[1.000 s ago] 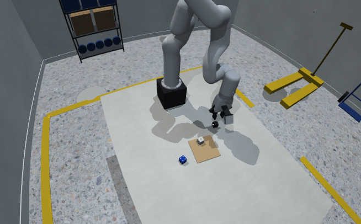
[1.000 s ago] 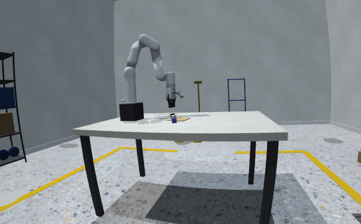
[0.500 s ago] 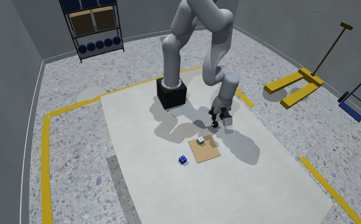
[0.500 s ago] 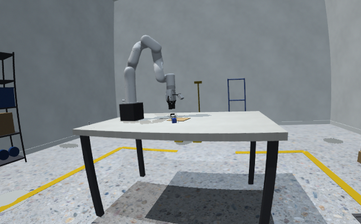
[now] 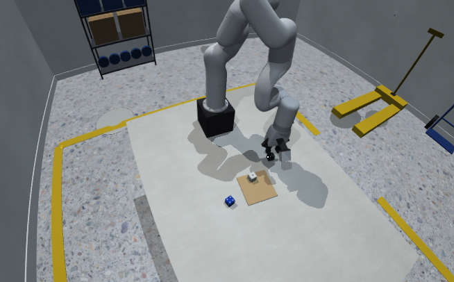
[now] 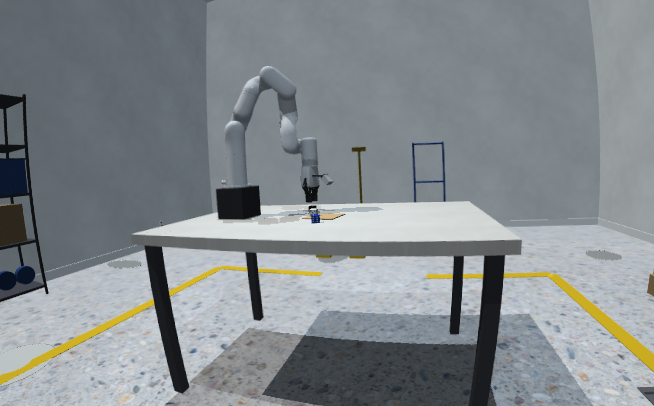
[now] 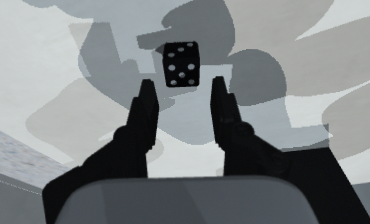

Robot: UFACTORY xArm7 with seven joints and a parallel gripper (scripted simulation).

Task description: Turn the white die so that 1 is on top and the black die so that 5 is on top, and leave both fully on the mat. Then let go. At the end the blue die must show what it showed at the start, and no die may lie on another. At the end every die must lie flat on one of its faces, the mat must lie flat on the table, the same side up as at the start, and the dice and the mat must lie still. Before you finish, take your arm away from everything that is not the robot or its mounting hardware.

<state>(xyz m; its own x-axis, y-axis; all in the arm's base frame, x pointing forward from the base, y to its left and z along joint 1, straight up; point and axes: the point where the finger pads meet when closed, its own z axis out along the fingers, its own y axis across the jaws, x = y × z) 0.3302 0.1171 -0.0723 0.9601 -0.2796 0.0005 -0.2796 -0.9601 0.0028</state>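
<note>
Right now the black die is 5 cm below my hand. Also, from my hand: blue die: 29 cm to the right, 9 cm ahead, 5 cm below; then white die: 15 cm to the right, 5 cm below, 5 cm ahead; then tan mat: 15 cm to the right, 9 cm ahead, 7 cm below.
</note>
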